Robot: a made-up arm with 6 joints.
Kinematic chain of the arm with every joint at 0, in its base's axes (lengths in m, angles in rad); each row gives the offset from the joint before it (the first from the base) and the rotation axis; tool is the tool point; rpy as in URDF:
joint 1: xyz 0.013 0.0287 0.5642 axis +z
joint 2: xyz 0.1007 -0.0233 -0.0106 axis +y
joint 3: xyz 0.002 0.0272 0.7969 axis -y
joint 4: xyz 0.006 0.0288 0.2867 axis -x
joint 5: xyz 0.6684 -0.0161 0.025 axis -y
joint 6: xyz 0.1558 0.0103 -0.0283 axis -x
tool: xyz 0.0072 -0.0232 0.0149 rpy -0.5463 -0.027 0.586
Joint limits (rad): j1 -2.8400..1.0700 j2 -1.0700..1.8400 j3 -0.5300..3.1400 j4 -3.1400..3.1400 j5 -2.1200..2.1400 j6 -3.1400..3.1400
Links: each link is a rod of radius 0.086 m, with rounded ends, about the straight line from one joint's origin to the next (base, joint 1, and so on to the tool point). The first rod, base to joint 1, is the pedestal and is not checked.
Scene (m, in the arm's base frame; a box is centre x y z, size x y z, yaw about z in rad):
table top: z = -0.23
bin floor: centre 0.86 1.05 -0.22 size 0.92 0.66 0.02 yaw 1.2
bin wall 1: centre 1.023 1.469 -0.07 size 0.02 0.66 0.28 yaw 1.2
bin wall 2: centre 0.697 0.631 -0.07 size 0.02 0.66 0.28 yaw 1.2
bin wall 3: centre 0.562 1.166 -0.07 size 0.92 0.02 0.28 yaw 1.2
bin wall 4: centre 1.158 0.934 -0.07 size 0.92 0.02 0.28 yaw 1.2
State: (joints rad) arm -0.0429 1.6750 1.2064 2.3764 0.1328 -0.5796
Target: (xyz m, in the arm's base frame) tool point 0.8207 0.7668 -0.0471
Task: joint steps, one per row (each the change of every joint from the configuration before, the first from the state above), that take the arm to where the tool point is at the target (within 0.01 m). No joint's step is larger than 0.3 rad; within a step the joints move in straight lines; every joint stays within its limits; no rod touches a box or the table.
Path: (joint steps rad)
1: 0.1125 -0.1419 -0.2857 0.0341 0.0912 0.0163
2: 0.1126 -0.1419 -0.2857 0.0341 0.0912 0.0164
3: 0.1125 -0.1419 -0.2857 0.0342 0.0913 0.0163
4: 0.1126 -0.1420 -0.2857 0.0341 0.0912 0.0163
5: 0.1125 -0.1419 -0.2857 0.0341 0.0912 0.0163
6: 0.1126 -0.1419 -0.2858 0.0341 0.0912 0.0164
7: 0.0028 0.2281 0.1044 -0.0213 -0.0533 -0.0101
8: 0.0027 0.2281 0.1044 -0.0214 -0.0533 -0.0101

